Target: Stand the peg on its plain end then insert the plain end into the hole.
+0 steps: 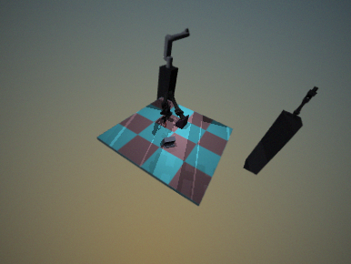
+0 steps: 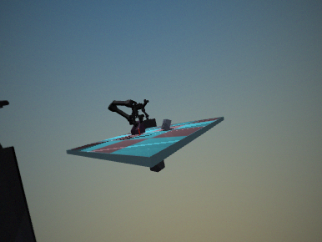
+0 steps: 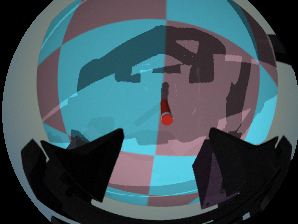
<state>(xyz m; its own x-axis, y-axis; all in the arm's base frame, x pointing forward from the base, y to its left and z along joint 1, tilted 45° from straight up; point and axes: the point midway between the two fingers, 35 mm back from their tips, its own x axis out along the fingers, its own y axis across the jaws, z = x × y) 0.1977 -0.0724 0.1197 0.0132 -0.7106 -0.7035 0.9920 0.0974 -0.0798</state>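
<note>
The red peg lies 5 cm below my gripper tip. From my gripper tip the other things lie so: sloped panel 22 cm ahead, 20 cm to the left, 6 cm below.
</note>
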